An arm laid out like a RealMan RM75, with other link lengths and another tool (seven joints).
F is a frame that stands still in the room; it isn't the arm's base.
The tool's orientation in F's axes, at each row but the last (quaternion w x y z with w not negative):
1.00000, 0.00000, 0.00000, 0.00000
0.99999, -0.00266, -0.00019, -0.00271
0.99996, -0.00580, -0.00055, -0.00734
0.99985, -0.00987, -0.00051, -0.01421
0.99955, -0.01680, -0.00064, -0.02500
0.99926, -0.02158, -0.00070, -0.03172
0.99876, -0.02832, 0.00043, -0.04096
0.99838, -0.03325, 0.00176, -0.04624
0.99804, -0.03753, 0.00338, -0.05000
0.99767, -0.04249, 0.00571, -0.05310
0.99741, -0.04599, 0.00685, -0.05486
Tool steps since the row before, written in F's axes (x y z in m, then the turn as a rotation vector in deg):
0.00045, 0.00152, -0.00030, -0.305, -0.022, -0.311
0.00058, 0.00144, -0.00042, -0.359, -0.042, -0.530
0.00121, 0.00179, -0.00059, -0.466, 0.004, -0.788
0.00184, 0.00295, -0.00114, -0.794, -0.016, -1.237
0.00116, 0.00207, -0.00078, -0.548, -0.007, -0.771
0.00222, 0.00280, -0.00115, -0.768, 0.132, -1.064
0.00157, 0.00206, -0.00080, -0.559, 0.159, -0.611
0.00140, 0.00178, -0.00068, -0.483, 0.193, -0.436
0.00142, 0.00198, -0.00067, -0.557, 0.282, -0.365
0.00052, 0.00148, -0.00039, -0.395, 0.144, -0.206
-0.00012, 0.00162, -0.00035, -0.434, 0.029, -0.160
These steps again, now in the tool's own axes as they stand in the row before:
0.00045, 0.00152, -0.00030, -0.305, -0.022, -0.311
0.00057, 0.00145, -0.00041, -0.359, -0.041, -0.530
0.00118, 0.00181, -0.00057, -0.467, 0.006, -0.787
0.00175, 0.00302, -0.00108, -0.795, -0.014, -1.236
0.00105, 0.00215, -0.00071, -0.549, -0.009, -0.771
0.00203, 0.00298, -0.00103, -0.778, 0.129, -1.057
0.00139, 0.00222, -0.00068, -0.571, 0.147, -0.603
0.00123, 0.00194, -0.00055, -0.499, 0.176, -0.425
0.00122, 0.00216, -0.00051, -0.581, 0.252, -0.349
0.00036, 0.00155, -0.00026, -0.407, 0.119, -0.199
-0.00029, 0.00162, -0.00020, -0.433, -0.004, -0.165

